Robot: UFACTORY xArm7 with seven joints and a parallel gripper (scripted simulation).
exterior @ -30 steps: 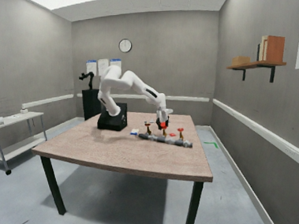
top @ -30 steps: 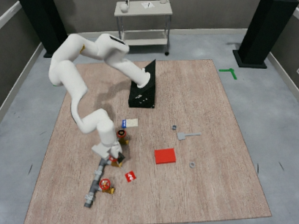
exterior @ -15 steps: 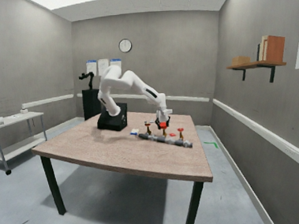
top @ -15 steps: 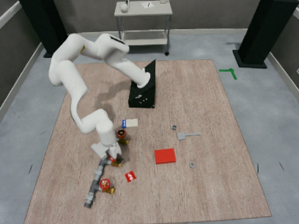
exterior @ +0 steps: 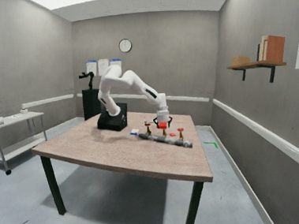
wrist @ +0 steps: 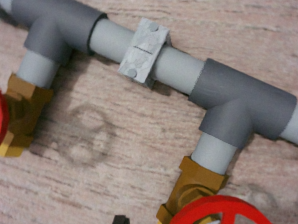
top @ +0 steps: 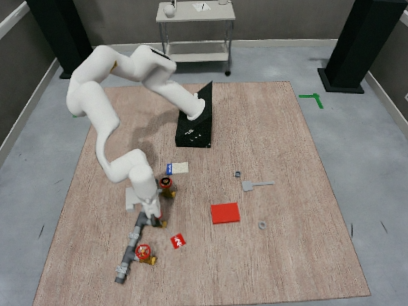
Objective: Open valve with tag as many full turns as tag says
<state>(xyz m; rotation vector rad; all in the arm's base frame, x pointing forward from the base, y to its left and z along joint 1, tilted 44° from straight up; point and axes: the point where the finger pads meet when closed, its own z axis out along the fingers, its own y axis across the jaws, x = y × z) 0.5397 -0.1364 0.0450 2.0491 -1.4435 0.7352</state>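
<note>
The red square tag is 70 mm ahead of my hand, 90 mm to the left of it and 100 mm below it. Also, from my hand: grey key-shaped tool: 210 mm behind, 430 mm to the left, 100 mm below; then white card: 280 mm behind, 50 mm to the left, 100 mm below; then red block: 60 mm behind, 290 mm to the left, 90 mm below.
</note>
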